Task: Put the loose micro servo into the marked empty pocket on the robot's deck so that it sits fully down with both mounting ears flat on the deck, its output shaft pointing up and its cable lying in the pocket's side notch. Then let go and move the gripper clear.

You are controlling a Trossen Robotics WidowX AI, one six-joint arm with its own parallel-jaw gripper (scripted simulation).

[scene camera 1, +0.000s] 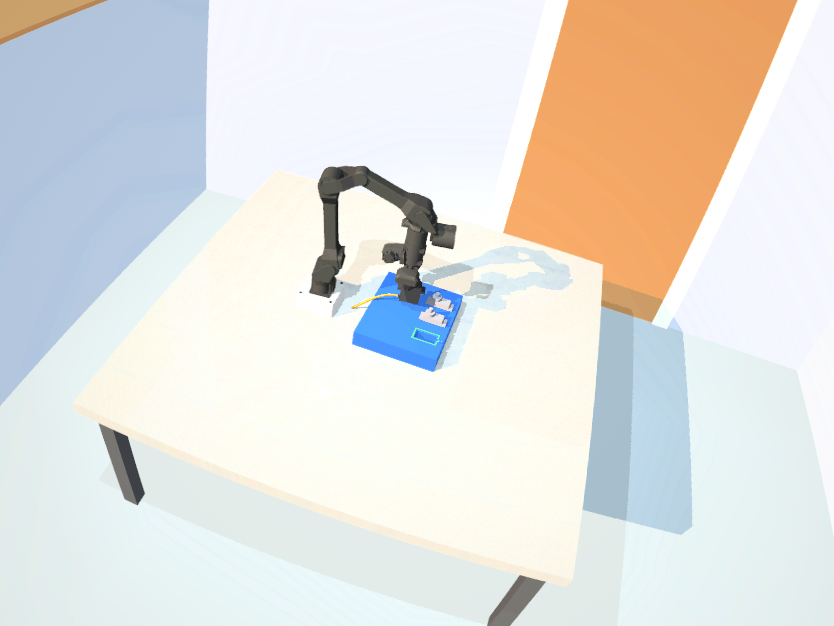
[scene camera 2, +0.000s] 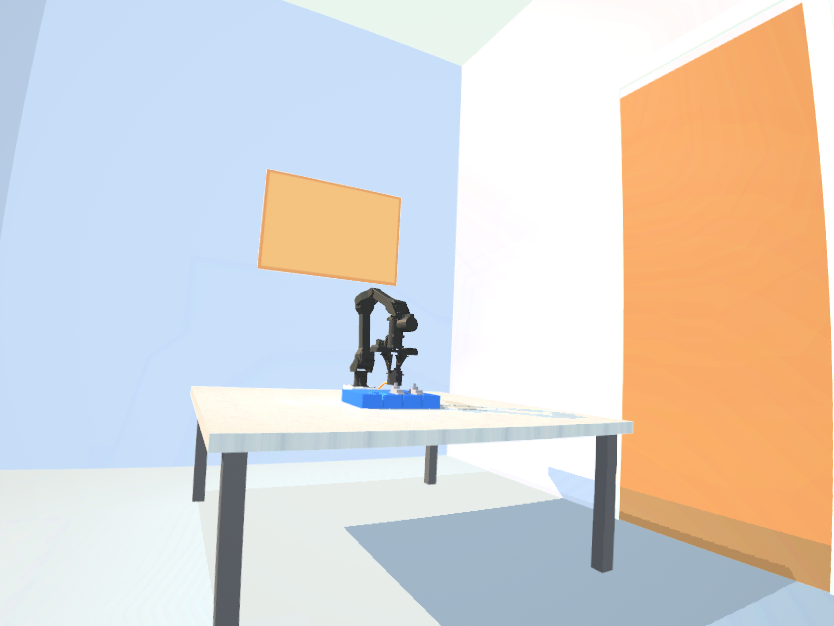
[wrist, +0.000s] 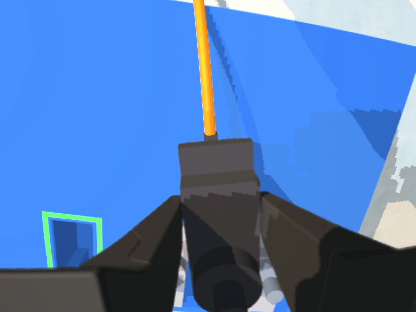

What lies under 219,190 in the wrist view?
A dark micro servo.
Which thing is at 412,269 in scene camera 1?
My gripper.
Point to a blue deck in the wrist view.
101,101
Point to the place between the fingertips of my gripper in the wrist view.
219,203
